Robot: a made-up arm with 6 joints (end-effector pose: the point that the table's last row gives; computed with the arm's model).
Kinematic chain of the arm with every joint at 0, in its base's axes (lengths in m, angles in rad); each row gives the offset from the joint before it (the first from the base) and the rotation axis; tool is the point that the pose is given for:
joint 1: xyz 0 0 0.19 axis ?
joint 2: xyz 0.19 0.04 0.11 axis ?
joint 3: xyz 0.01 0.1 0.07 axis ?
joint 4: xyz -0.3 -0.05 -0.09 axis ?
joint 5: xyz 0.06 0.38 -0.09 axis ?
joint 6: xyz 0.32 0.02 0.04 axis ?
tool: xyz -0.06 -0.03 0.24
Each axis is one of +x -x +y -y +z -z.
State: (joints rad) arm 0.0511 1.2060 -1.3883 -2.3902 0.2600 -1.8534
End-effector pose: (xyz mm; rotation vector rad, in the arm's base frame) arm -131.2 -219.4 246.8 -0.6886 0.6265 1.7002
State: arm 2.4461 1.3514 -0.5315 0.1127 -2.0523 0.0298
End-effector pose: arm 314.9 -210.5 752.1 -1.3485 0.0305 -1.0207
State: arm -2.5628 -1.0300 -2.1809 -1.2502 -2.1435 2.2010
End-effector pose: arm 0.3 580.4 626.5 -1.4090 1.2289 0.4428
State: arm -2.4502 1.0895 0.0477 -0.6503 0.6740 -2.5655
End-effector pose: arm -47.8 -368.6 492.5 1.7681 -0.0394 0.7755
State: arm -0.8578 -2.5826 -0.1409 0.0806 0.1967 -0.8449
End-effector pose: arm -186.0 -188.1 72.7 -2.2306 0.6670 0.5694
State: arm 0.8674 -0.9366 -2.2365 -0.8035 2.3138 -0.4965
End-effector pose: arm 305.5 120.7 624.7 -0.3085 -0.2133 0.6461
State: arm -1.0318 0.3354 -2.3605 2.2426 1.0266 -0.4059
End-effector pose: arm 56.3 -277.3 19.7 -1.8209 0.3675 0.3149
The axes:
joint 1: +z
joint 2: +x
joint 3: -z
joint 4: +y
joint 5: -z
joint 6: +y

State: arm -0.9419 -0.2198 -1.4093 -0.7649 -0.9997 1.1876
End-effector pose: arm -165.0 585.5 559.9 -0.9577 0.4066 1.0769
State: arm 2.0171 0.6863 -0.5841 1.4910 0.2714 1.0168
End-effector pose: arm -468.3 -238.4 -0.5 2.5496 -0.9701 -1.5460
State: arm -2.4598 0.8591 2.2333 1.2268 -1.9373 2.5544
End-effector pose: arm -872.2 -775.9 332.2 1.2320 -0.5921 -0.2149
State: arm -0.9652 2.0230 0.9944 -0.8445 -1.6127 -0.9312
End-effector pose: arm 8.5 -475.6 789.4 0.3793 -1.9445 -1.0861
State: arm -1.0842 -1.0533 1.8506 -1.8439 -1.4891 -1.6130
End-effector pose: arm 486.8 -480.4 183.3 -1.7850 0.8563 1.2250
